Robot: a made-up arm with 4 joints.
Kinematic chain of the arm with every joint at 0, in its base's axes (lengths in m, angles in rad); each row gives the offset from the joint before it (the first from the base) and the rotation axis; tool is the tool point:
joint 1: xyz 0 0 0.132 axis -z
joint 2: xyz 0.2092 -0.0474 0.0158 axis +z
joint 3: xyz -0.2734 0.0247 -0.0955 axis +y
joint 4: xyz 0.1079 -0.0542 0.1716 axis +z
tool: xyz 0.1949 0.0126 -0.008
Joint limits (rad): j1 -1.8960..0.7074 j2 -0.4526..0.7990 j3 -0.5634..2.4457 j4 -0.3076..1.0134
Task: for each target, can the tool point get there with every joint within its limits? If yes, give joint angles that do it. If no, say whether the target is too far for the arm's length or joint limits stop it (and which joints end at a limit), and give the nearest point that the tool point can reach.
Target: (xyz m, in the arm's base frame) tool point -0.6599 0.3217 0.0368
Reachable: no: joint limits stop it (at a limit: joint 1, joint 2, joint 4) | nearest point -0.1653 0.2165 0.0389 | short by 0.506 m
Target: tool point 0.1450 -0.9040 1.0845
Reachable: no: too far | nearest point 0.0411 -0.2562 0.3495 | short by 0.985 m
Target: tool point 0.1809 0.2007 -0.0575
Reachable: yes | joints -1.1273 -0.1272 0.8193 -0.0332
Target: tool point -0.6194 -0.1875 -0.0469
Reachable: no: joint limits stop it (at a limit: joint 1, joint 3, joint 4) | nearest point -0.2758 -0.1804 -0.2640 | short by 0.406 m
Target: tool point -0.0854 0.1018 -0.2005
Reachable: yes | joints -1.6206 -0.1592 1.6207 0.7282
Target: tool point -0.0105 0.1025 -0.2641
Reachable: yes | joints 0.4160 -0.2160 2.1459 0.5177
